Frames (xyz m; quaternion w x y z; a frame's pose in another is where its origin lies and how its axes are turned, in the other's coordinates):
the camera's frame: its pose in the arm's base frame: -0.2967 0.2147 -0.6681 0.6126 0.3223 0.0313 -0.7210
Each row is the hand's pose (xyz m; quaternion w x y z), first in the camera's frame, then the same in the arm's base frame.
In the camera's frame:
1: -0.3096 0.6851 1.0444 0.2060 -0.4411 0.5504 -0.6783
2: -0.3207 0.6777 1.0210 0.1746 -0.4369 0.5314 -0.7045
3: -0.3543 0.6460 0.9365 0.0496 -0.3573 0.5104 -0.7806
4: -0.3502 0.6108 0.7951 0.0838 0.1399 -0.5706 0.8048
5: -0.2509 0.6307 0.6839 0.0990 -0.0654 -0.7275 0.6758
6: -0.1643 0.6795 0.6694 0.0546 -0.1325 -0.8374 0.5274
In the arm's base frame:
1: -0.1101 -0.1472 0.5527 0.2379 -0.1718 -0.8803 0.3728
2: -0.1064 -0.1254 0.5372 0.2768 -0.1497 -0.8730 0.3725
3: -0.0976 -0.0514 0.4762 0.4333 -0.1407 -0.8234 0.3383
4: -0.0693 0.0160 0.3501 0.6044 -0.2735 -0.7072 0.2443
5: -0.0080 -0.0257 0.2192 0.5917 -0.5115 -0.6132 0.1102
6: 0.0387 -0.1062 0.1812 0.4826 -0.6509 -0.5858 0.0180

